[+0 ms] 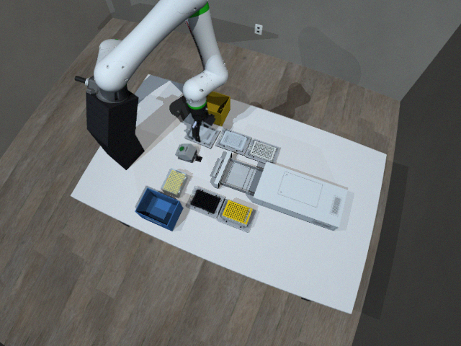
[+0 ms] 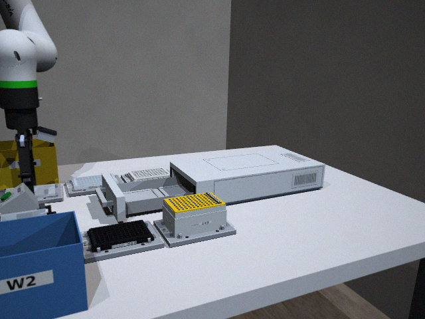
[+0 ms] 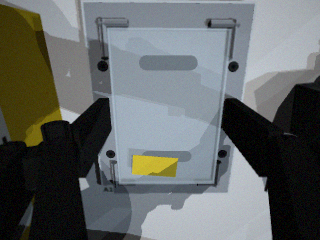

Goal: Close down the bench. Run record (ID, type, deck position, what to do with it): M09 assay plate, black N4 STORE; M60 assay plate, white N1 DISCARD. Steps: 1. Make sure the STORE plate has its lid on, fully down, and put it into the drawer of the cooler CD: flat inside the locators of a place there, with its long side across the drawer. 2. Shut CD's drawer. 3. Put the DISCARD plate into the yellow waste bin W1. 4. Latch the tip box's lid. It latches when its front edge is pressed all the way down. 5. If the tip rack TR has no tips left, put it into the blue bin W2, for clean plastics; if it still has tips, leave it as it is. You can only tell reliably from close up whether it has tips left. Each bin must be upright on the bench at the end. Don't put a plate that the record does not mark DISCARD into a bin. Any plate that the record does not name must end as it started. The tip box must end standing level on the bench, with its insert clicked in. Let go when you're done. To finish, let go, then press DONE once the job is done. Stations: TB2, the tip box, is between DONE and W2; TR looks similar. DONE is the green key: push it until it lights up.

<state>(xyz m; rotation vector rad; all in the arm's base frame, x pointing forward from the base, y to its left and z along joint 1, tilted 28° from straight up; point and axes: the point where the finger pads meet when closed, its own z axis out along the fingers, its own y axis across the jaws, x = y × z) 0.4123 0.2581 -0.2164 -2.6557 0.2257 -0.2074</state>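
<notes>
Right now the deck nest is 30 mm below my hand. Round my hand: yellow insert (330 mm to the right, 30 mm behind, 20 mm above); then yellow bin W1 (160 mm to the left); then green done key (140 mm to the right, 60 mm behind, 30 mm above).
</notes>
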